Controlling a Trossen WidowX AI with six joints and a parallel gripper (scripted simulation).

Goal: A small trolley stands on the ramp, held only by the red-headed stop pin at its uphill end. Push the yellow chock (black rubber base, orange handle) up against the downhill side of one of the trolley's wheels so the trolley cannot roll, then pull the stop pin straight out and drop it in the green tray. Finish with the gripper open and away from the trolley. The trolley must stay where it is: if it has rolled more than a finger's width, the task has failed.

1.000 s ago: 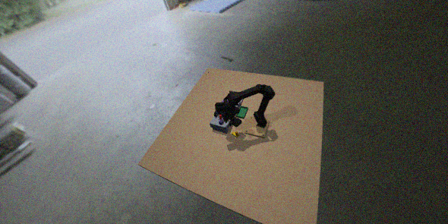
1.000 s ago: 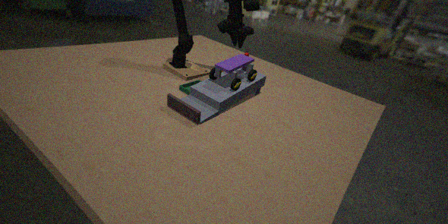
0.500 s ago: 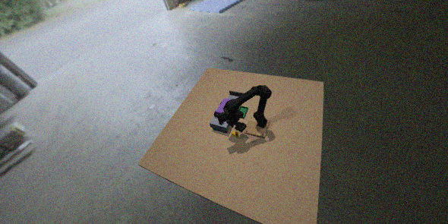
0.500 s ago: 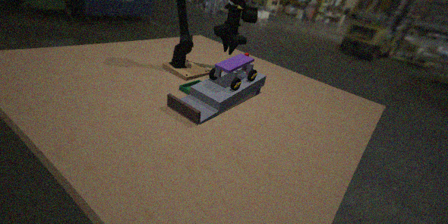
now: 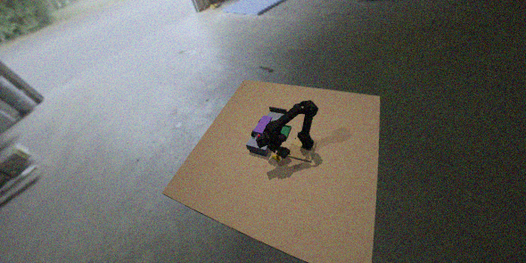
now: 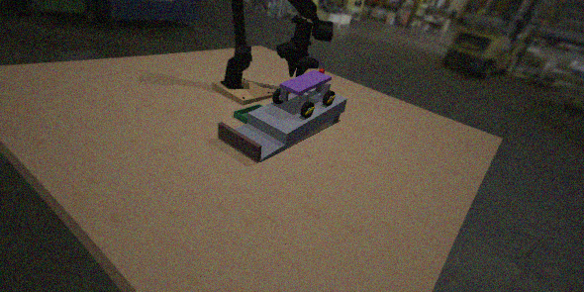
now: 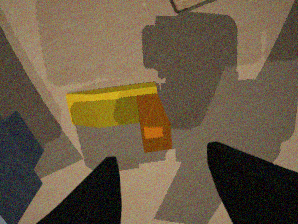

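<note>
Now: gripper tip 60 mm above the yellow chock and 20 mm short of it. From my gripper tip the other things lie so: dark lip: 390 mm to the right, 240 mm ahead, 50 mm below; red-headed stop pin: 140 mm ahead, 50 mm above, 10 mm to the right; trolley: 190 mm ahead, 120 mm to the right, 30 mm above.
</note>
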